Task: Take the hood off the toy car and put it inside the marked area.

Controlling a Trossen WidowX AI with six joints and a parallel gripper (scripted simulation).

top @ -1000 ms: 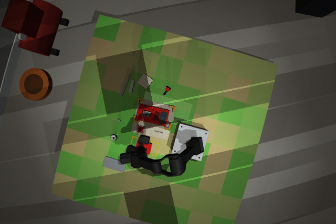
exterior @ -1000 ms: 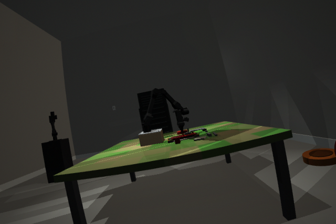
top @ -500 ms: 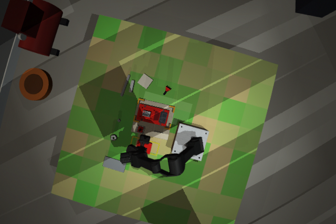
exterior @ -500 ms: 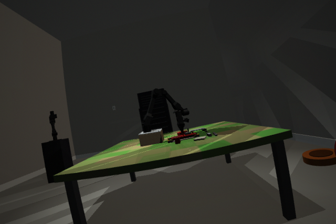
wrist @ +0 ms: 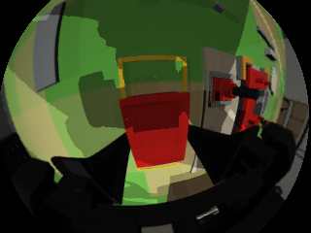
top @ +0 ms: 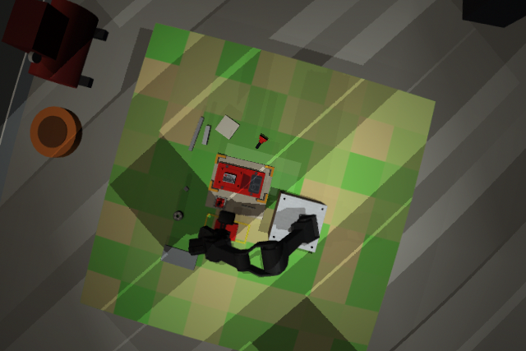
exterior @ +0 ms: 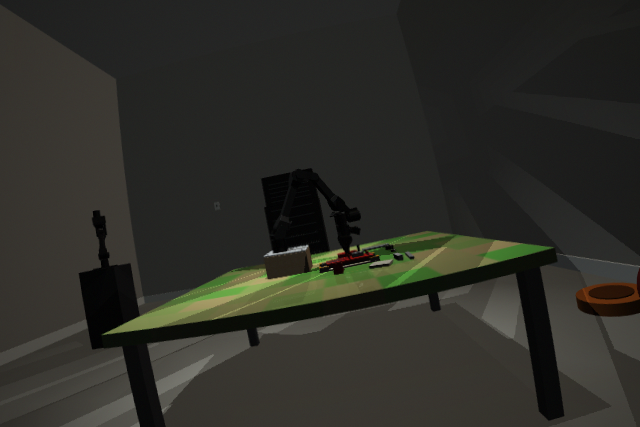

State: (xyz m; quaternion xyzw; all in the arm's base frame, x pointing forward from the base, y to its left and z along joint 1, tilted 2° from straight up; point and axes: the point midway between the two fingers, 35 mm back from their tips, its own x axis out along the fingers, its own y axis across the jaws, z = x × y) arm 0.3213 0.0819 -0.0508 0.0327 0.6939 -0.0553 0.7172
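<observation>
Now: the red hood 10 mm above my gripper tip. Round my gripper tip: grey plate (190 mm ahead, 150 mm to the left, 10 mm below); beige panel (430 mm to the right, 40 mm ahead, 10 mm below).
</observation>
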